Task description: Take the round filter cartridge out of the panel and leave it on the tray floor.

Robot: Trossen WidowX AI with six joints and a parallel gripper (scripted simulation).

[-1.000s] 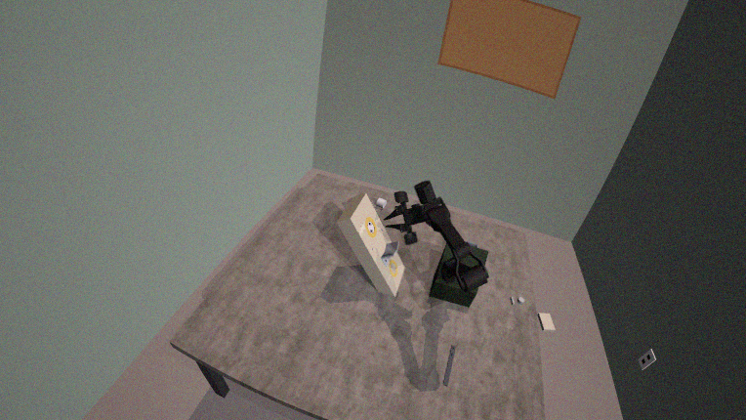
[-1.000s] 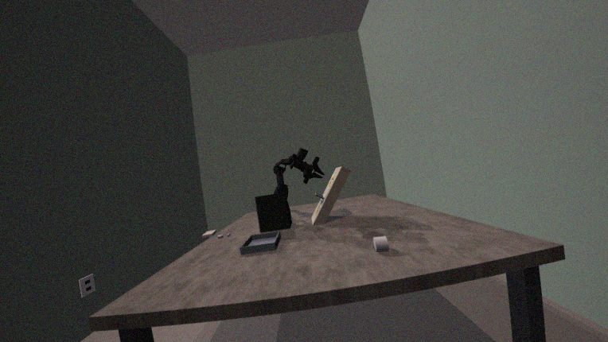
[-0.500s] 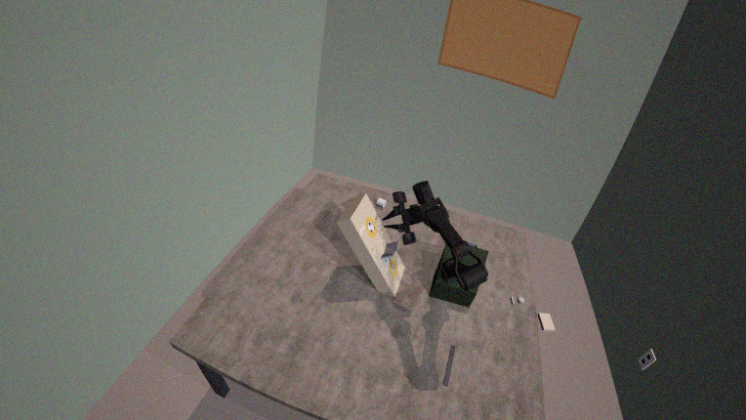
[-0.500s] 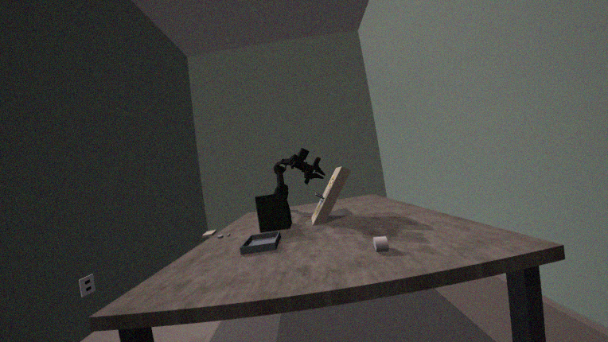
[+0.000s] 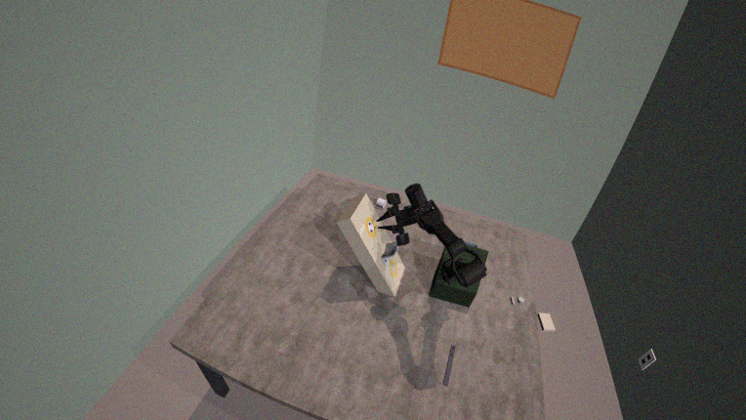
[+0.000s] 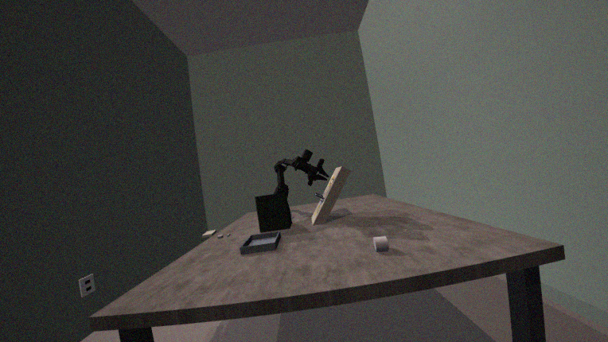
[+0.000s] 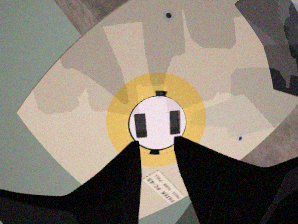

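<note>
My gripper tip is 3 cm short of the filter cartridge and 3 cm above it. From my gripper tip the other things lie so: tray: 42 cm behind, 24 cm below, 23 cm to the right; card: 81 cm behind, 24 cm below, 13 cm to the left; beige service panel: 10 cm below, 1 cm behind.
</note>
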